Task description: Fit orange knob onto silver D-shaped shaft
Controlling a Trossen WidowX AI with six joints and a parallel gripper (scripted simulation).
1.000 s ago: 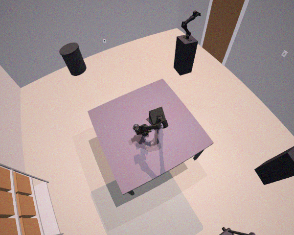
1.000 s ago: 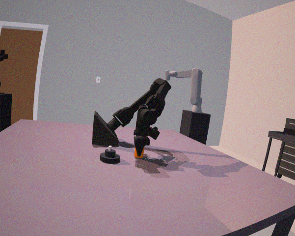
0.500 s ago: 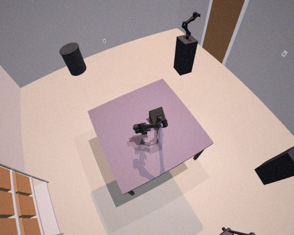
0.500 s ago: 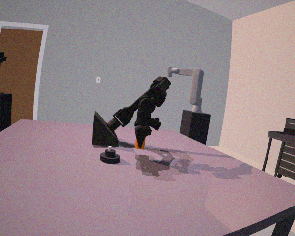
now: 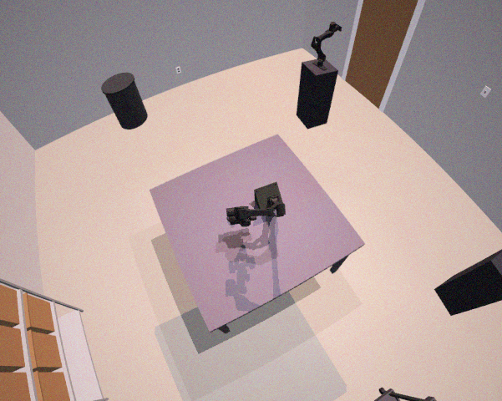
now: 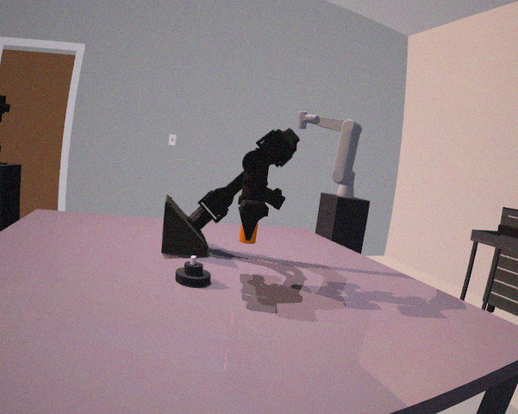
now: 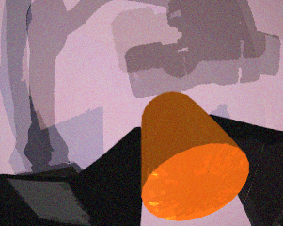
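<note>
Now: the round black pedestal 40 mm ahead of my gripper tip, 130 mm to the right of it and 70 mm below it. Round my gripper tip: orange knob: 40 mm above.
</note>
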